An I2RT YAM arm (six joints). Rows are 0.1 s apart.
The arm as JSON. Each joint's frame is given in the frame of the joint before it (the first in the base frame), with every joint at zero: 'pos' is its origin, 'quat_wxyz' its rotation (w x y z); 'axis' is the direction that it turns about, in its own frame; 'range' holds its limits. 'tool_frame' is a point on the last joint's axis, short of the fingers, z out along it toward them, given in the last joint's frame.
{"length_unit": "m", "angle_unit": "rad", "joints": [
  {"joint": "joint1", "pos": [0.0, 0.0, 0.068], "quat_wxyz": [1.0, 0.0, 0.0, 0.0], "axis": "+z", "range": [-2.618, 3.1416]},
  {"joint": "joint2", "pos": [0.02, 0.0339, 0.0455], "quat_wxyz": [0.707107, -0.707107, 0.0, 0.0], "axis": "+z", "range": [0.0, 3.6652]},
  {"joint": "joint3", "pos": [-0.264, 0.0, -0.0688], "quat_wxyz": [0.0, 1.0, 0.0, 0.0], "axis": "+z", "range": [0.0, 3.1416]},
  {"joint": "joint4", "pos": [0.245, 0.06, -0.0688], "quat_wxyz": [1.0, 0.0, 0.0, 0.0], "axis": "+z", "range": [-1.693, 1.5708]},
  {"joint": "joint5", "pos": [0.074, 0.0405, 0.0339], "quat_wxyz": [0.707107, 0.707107, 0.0, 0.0], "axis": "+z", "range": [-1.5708, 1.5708]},
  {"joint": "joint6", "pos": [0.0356, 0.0, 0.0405], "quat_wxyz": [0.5, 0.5, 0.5, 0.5], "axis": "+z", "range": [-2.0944, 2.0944]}
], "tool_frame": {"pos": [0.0, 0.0, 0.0], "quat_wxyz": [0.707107, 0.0, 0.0, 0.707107]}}
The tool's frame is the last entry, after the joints.
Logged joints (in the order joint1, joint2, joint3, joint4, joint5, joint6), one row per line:
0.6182, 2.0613, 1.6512, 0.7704, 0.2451, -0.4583
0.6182, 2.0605, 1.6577, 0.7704, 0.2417, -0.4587
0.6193, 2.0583, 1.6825, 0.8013, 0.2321, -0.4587
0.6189, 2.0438, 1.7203, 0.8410, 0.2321, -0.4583
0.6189, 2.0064, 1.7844, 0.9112, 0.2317, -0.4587
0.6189, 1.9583, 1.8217, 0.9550, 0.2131, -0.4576
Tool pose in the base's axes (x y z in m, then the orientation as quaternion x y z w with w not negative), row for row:
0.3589, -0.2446, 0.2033, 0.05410, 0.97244, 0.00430, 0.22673
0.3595, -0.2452, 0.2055, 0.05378, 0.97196, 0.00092, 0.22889
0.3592, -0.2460, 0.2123, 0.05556, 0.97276, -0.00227, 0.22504
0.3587, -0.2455, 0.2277, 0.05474, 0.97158, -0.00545, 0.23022
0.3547, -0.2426, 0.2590, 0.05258, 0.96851, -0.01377, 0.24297
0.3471, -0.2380, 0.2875, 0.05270, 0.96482, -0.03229, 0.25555
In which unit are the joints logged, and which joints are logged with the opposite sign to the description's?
The joints are logged in radians. Opposite sign: joint1, joint4, joint5.
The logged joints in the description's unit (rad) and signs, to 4 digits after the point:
-0.6182, 2.0613, 1.6512, -0.7704, -0.2451, -0.4583
-0.6182, 2.0605, 1.6577, -0.7704, -0.2417, -0.4587
-0.6193, 2.0583, 1.6825, -0.8013, -0.2321, -0.4587
-0.6189, 2.0438, 1.7203, -0.8410, -0.2321, -0.4583
-0.6189, 2.0064, 1.7844, -0.9112, -0.2317, -0.4587
-0.6189, 1.9583, 1.8217, -0.9550, -0.2131, -0.4576

